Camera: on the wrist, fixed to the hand. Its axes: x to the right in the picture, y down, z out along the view.
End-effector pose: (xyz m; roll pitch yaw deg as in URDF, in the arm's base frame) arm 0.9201 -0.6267 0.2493 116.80 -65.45 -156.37
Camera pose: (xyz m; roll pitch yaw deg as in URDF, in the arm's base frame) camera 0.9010 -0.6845 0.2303 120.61 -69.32 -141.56
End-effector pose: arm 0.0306 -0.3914 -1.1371 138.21 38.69 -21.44
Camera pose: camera 0.0370 -0.3310 -1.1566 157.90 32.55 -17.67
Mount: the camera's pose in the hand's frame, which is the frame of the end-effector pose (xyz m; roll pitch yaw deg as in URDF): -0.0004 -0.0605 -0.0202 17.59 6.65 1.68
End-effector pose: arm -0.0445 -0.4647 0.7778 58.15 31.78 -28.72
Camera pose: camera -0.0806 -0.4618 0.7253 79.89 33.63 -20.87
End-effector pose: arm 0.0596 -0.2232 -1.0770 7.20 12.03 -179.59
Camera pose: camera 0.0653 -0.1657 -1.1039 25.38 18.40 -176.97
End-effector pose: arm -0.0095 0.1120 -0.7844 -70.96 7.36 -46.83
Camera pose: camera -0.0337 0.0810 -0.7342 -54.40 11.07 -52.68
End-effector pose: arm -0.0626 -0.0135 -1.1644 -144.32 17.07 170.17
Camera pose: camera -0.0836 -0.0478 -1.1149 -128.20 12.58 164.81
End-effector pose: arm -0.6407 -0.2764 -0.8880 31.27 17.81 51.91
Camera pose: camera -0.6177 -0.3138 -0.9342 50.59 22.55 57.19
